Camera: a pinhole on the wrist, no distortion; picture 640 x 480 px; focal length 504.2 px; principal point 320.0 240.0 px. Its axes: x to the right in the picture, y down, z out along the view. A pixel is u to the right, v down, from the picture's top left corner.
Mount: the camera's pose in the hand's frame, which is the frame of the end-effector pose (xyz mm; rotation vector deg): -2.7 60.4 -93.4 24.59 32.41 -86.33
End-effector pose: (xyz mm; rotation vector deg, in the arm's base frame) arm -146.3 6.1 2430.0 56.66 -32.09 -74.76
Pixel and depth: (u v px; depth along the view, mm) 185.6 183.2 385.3
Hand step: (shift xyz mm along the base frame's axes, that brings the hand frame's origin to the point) -277.6 -64.2 68.5
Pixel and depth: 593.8 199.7 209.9
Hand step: -90.8 7.8 -127.3
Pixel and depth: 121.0 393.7 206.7
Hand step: -74.4 -108.5 48.2
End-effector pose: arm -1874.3 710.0 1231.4 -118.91 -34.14 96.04
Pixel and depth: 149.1 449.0 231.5
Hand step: -107.7 78.5 -111.6
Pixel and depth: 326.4 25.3 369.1
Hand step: -244.2 75.5 155.4
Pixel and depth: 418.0 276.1 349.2
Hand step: -146.6 200.0 43.4
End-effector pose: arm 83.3 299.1 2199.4 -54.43 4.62 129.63
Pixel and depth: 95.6 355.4 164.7
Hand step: -87.7 34.1 20.7
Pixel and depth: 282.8 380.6 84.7
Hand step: -9.4 -3.7 -38.7
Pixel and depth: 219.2 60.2 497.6
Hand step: -65.2 160.3 396.7
